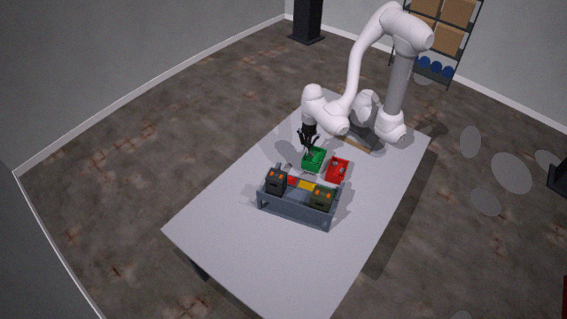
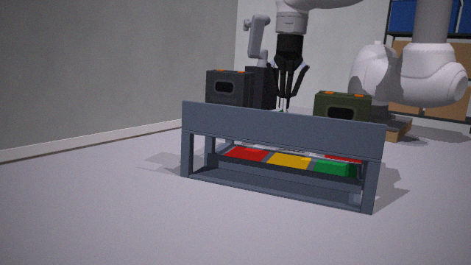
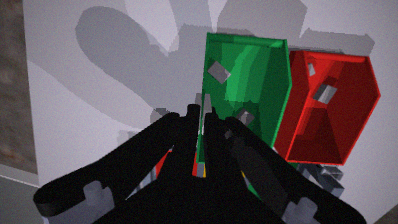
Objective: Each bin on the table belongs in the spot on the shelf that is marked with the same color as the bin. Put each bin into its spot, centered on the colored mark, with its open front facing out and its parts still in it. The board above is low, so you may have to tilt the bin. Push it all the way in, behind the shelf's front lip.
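My gripper is now 20 mm past the green bin, 40 mm to the right of it and 40 mm above it. The rest, counted from my hand: olive box: 230 mm ahead, 290 mm to the left, 40 mm above; red bin: 70 mm behind, 180 mm to the left, 70 mm below; dark grey box: 320 mm ahead, 70 mm to the left, 60 mm above.
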